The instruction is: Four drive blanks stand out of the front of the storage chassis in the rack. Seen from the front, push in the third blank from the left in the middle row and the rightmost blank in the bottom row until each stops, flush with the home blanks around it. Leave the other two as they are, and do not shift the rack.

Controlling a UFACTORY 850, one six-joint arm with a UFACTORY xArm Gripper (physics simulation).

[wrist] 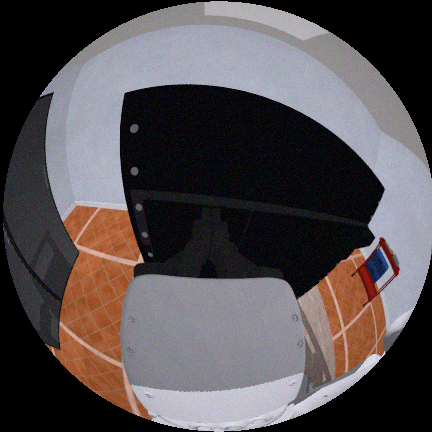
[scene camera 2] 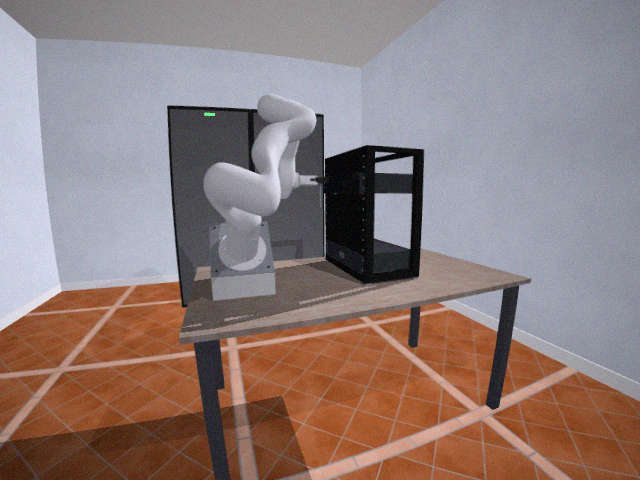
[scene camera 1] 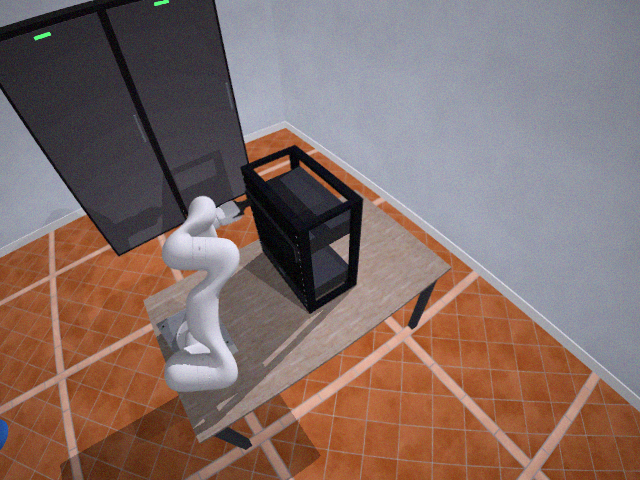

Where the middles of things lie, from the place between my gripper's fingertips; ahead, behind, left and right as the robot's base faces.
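Labels:
The black rack (scene camera 1: 297, 218) is 130 mm ahead of my hand and 160 mm to the right of it, and it sits 170 mm below my hand.

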